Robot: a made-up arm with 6 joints.
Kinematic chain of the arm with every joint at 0, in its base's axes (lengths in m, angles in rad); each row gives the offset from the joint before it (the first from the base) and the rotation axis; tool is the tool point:
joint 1: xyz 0 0 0.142 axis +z
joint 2: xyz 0 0.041 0 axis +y
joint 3: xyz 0 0 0.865 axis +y
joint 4: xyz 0 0 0.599 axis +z
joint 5: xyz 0 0 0 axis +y
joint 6: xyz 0 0 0.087 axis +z
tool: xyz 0 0 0
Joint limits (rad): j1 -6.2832..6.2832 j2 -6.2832..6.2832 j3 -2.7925..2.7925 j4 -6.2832..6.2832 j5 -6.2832..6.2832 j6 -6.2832..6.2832
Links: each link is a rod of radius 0.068 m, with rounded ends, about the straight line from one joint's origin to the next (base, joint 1, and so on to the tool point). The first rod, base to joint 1, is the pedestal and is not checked.
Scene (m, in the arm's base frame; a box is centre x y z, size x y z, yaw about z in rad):
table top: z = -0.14
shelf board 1: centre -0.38 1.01 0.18 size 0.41 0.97 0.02 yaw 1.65
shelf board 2: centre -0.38 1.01 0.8 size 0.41 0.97 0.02 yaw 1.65
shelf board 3: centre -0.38 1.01 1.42 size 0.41 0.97 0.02 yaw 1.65
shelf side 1: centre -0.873 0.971 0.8 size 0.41 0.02 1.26 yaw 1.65
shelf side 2: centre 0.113 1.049 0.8 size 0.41 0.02 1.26 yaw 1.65
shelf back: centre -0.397 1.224 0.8 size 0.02 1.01 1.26 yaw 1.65
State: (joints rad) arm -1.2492 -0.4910 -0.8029 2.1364 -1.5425 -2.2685
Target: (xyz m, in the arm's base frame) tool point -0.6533 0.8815 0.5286
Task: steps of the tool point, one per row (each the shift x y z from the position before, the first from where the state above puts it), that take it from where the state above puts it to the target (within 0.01 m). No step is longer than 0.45 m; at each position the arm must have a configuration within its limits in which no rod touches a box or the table.
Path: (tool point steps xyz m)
1: -0.1764 -0.2239 0.0150
2: -0.0764 -0.2457 -0.0028
3: 0.0177 -0.2278 -0.0203
4: 0.0915 -0.1778 -0.0366
5: -0.1950 0.2219 -0.1207
6: -0.0674 0.3063 -0.1826
7: 0.0912 0.3150 -0.2375

